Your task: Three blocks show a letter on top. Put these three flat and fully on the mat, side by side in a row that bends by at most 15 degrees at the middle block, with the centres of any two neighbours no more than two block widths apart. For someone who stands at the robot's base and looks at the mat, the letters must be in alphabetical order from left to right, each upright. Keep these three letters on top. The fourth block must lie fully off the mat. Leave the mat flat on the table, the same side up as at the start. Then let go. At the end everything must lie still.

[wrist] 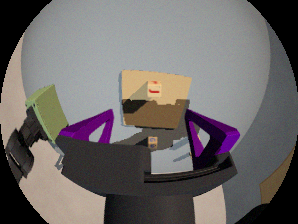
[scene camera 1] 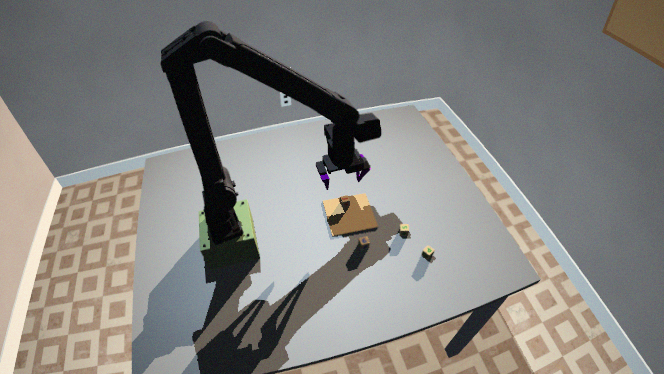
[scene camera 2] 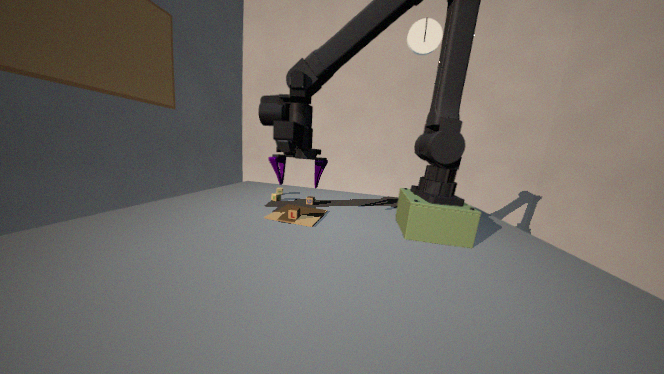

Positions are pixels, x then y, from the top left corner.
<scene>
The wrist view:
my gripper: 149, 113
tan mat: 138, 110
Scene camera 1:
my gripper: 342, 184
tan mat: 358, 216
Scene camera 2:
my gripper: 298, 186
tan mat: 309, 216
</scene>
